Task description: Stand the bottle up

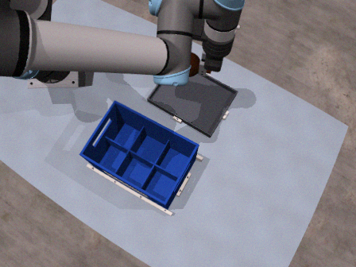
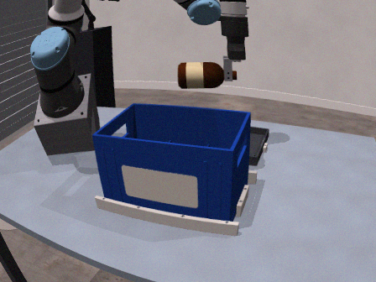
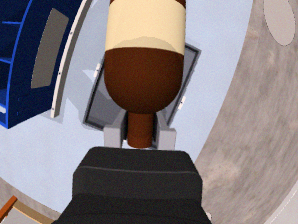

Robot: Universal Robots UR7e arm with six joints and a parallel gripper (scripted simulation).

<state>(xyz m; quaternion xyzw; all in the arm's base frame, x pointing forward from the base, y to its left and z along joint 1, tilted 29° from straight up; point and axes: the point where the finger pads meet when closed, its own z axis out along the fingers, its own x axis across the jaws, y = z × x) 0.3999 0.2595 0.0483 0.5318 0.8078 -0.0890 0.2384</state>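
My hand is 5 cm past the bottle, 2 cm to the left of it and 1 cm above it. Also, from my hand: dark tray 19 cm below, 2 cm behind, 1 cm to the right; blue crate 30 cm to the right, 12 cm below, 2 cm behind.
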